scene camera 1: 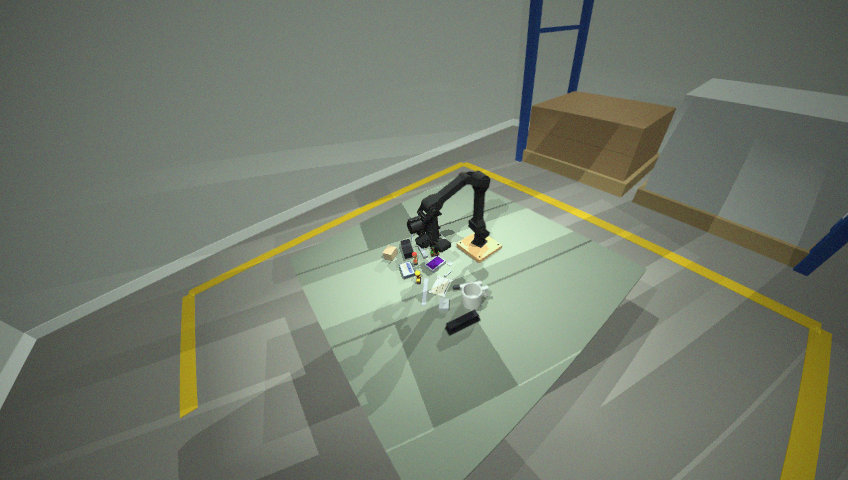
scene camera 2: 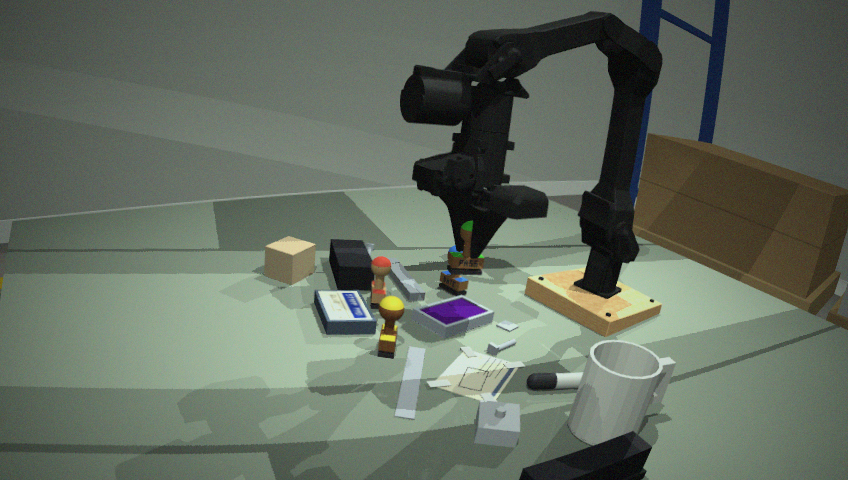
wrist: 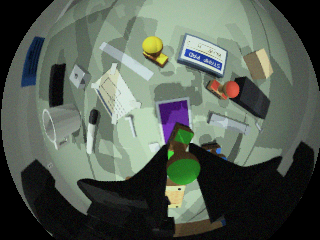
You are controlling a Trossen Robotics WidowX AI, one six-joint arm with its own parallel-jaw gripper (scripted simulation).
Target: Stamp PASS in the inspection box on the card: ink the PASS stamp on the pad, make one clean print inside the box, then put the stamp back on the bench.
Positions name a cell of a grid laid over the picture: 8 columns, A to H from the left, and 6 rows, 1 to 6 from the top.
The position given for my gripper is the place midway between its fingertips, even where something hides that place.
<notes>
In view: my gripper (scene camera 2: E4), a pass stamp (scene camera 2: E4), a red-knobbed stamp (scene camera 2: D4), a white mug (scene camera 2: F5) and a tan cube (scene camera 2: C4).
The pass stamp shows as well in the wrist view (wrist: E5). The white mug also shows in the wrist view (wrist: B4). My gripper is seen too in the wrist view (wrist: E4).
</notes>
